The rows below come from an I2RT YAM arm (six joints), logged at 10 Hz.
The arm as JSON. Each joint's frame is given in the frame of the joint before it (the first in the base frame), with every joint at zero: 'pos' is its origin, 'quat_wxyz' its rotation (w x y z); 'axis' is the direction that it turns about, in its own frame. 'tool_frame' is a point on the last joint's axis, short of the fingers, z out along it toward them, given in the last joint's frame.
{
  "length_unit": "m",
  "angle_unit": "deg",
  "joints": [
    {
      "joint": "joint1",
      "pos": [
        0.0,
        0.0,
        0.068
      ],
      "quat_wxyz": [
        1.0,
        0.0,
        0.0,
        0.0
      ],
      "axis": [
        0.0,
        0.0,
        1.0
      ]
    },
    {
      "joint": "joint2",
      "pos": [
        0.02,
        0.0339,
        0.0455
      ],
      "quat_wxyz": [
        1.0,
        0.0,
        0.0,
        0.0
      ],
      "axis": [
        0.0,
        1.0,
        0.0
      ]
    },
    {
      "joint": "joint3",
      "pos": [
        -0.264,
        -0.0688,
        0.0
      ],
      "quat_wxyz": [
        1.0,
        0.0,
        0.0,
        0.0
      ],
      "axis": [
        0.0,
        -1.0,
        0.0
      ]
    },
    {
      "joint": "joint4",
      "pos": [
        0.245,
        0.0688,
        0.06
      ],
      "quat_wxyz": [
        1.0,
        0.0,
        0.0,
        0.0
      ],
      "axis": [
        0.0,
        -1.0,
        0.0
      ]
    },
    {
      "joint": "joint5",
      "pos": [
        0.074,
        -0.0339,
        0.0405
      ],
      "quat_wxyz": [
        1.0,
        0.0,
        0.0,
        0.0
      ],
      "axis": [
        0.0,
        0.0,
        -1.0
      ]
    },
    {
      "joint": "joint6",
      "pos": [
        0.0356,
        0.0,
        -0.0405
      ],
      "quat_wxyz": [
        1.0,
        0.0,
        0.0,
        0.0
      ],
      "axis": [
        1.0,
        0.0,
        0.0
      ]
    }
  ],
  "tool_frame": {
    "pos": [
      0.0,
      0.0,
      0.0
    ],
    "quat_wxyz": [
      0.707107,
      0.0,
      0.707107,
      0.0
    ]
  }
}
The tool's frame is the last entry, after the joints.
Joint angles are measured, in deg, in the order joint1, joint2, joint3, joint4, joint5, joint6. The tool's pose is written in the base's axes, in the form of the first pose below.
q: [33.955 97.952 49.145 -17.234 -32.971 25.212]
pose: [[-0.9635 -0.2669 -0.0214 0.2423], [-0.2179 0.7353 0.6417 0.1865], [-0.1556 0.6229 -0.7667 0.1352], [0 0 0 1]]
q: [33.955 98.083 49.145 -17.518 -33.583 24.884]
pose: [[-0.9627 -0.2684 -0.0329 0.2417], [-0.2257 0.7304 0.6447 0.1865], [-0.1490 0.6281 -0.7637 0.1345], [0 0 0 1]]
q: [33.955 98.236 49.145 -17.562 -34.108 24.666]
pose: [[-0.9620 -0.2700 -0.0410 0.2415], [-0.2312 0.7253 0.6484 0.1867], [-0.1453 0.6333 -0.7602 0.1339], [0 0 0 1]]
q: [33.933 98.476 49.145 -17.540 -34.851 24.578]
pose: [[-0.9619 -0.2686 -0.0515 0.2414], [-0.2358 0.7188 0.6541 0.1869], [-0.1386 0.6413 -0.7547 0.1330], [0 0 0 1]]
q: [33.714 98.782 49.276 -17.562 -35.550 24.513]
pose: [[-0.9626 -0.2645 -0.0590 0.2423], [-0.2365 0.7135 0.6596 0.1866], [-0.1324 0.6489 -0.7493 0.1322], [0 0 0 1]]
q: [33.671 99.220 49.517 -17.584 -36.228 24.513]
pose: [[-0.9629 -0.2612 -0.0684 0.2431], [-0.2393 0.7079 0.6645 0.1873], [-0.1251 0.6562 -0.7441 0.1313], [0 0 0 1]]
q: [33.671 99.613 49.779 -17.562 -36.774 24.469]
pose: [[-0.9626 -0.2603 -0.0757 0.2440], [-0.2426 0.7026 0.6689 0.1881], [-0.1209 0.6622 -0.7395 0.1306], [0 0 0 1]]
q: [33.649 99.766 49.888 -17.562 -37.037 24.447]
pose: [[-0.9625 -0.2596 -0.0788 0.2444], [-0.2438 0.7001 0.6711 0.1884], [-0.1191 0.6651 -0.7372 0.1304], [0 0 0 1]]
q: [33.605 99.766 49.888 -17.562 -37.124 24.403]
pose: [[-0.9624 -0.2597 -0.0793 0.2445], [-0.2440 0.6992 0.6720 0.1883], [-0.1191 0.6661 -0.7363 0.1304], [0 0 0 1]]
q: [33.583 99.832 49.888 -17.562 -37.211 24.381]
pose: [[-0.9625 -0.2591 -0.0807 0.2445], [-0.2444 0.6987 0.6724 0.1882], [-0.1178 0.6668 -0.7358 0.1301], [0 0 0 1]]
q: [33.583 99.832 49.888 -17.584 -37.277 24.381]
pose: [[-0.9625 -0.2588 -0.0816 0.2445], [-0.2448 0.6981 0.6728 0.1882], [-0.1171 0.6676 -0.7353 0.1302], [0 0 0 1]]
